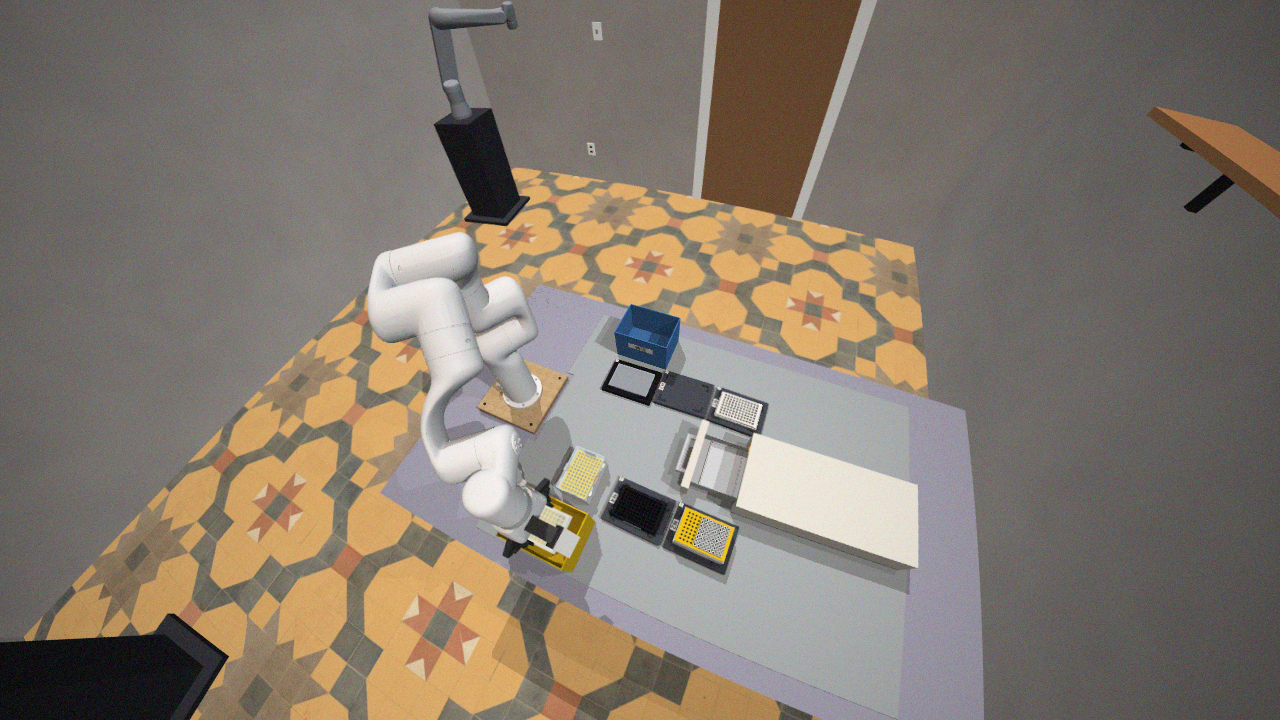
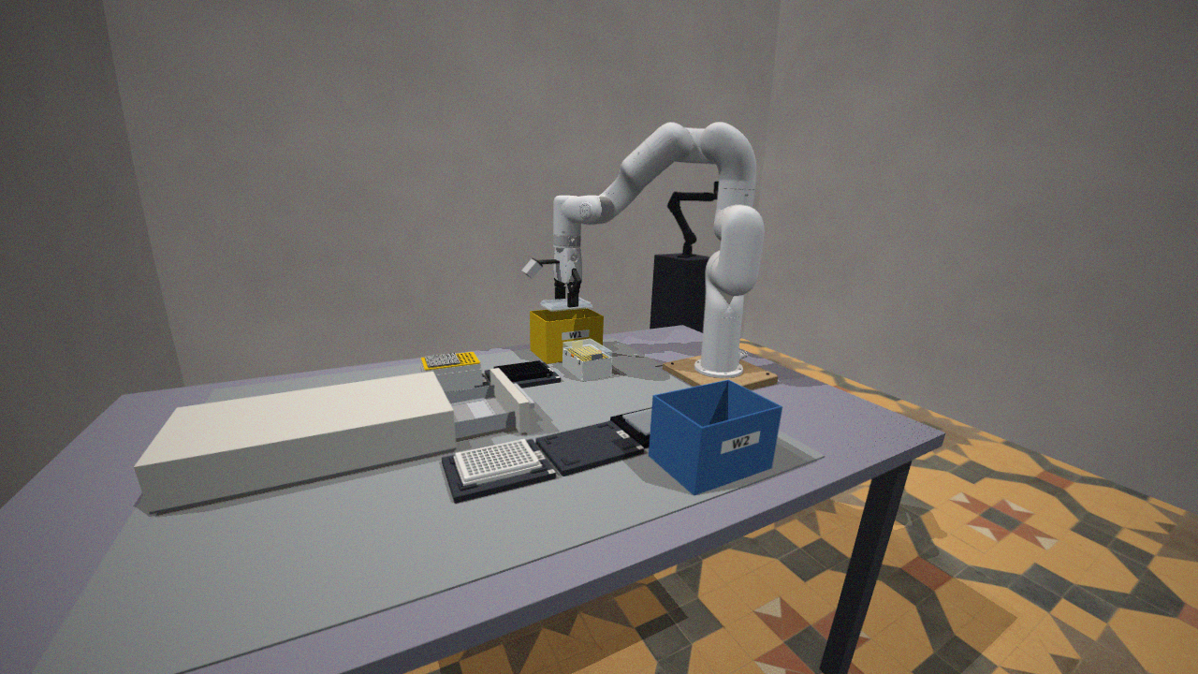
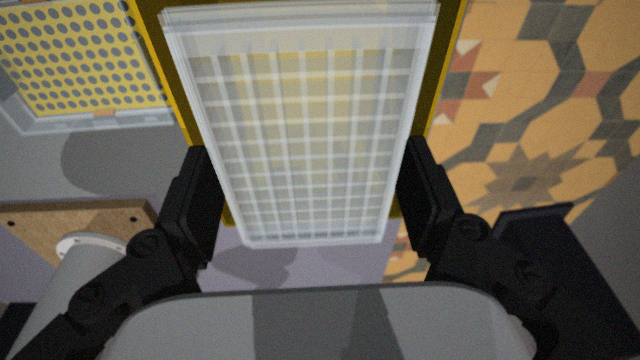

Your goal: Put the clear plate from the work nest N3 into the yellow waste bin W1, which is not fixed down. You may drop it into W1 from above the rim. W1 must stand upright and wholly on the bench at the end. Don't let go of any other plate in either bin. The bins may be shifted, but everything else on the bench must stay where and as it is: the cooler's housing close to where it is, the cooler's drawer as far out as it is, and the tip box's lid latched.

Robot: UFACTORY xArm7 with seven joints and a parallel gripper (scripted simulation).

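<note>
Now: the clear plate 10 mm below my hand. From my hand the other things lie so: black plate (200 mm ahead, 110 mm to the left, 140 mm below); yellow tip box (360 mm ahead, 90 mm to the left, 100 mm below); yellow bin W1 (120 mm below).
</note>
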